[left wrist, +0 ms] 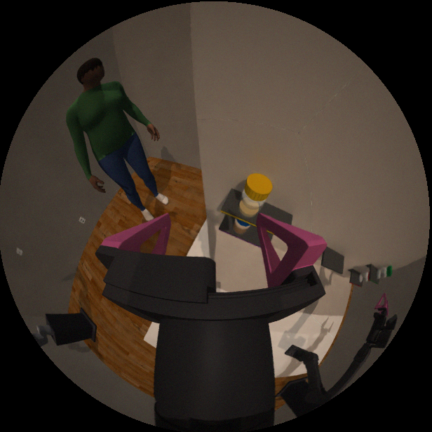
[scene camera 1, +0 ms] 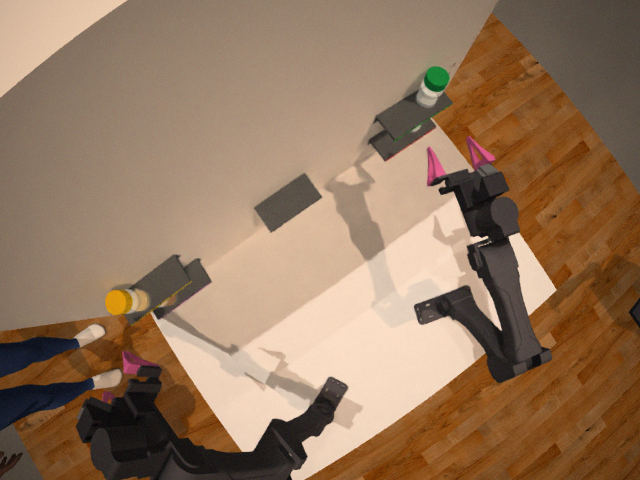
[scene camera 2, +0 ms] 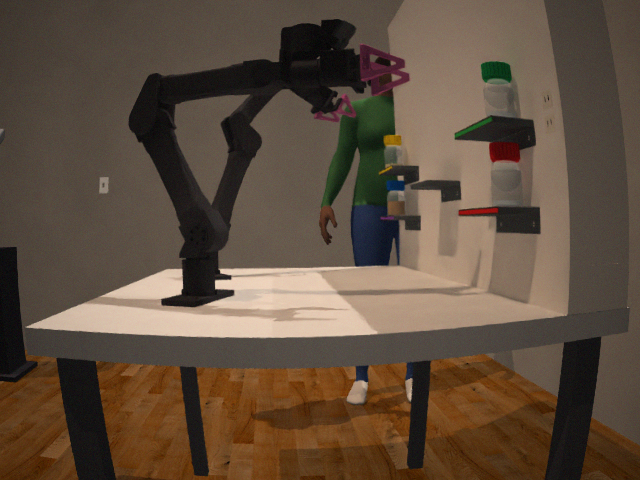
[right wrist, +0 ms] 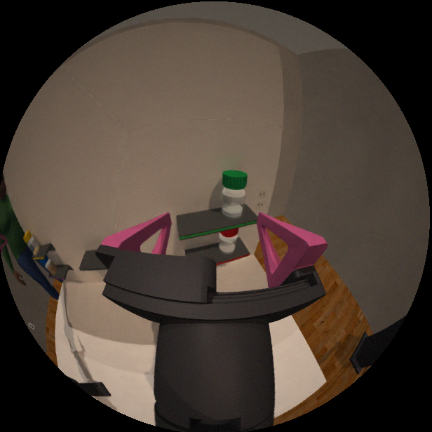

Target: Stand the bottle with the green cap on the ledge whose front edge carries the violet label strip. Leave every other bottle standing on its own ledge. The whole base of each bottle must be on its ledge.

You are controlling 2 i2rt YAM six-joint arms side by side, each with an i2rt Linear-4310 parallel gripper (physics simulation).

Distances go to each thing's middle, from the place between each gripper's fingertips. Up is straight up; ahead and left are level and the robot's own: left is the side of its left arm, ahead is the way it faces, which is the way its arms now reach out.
Now: the yellow-capped bottle (scene camera 1: 127, 301) 13 cm ahead of my left hand, 5 cm to the right of it and 11 cm below it. Also, from my left hand: middle ledge (scene camera 1: 298, 195) 10 cm ahead, 48 cm to the right, 24 cm below; then yellow-strip ledge (scene camera 1: 166, 279) 13 cm ahead, 8 cm to the right, 17 cm below; then violet-strip ledge (scene camera 1: 199, 277) 13 cm ahead, 8 cm to the right, 31 cm below.
I see the green-capped bottle (scene camera 2: 499, 98) 130 mm ahead of my right hand, 100 mm to the right of it and 50 mm below it. From my right hand the other things lie so: middle ledge 340 mm to the left, 180 mm below, 160 mm ahead; then red-strip ledge (scene camera 1: 386, 147) 250 mm below, 130 mm ahead, 60 mm to the right; then green-strip ledge (scene camera 1: 403, 116) 130 mm ahead, 110 mm below, 60 mm to the right.
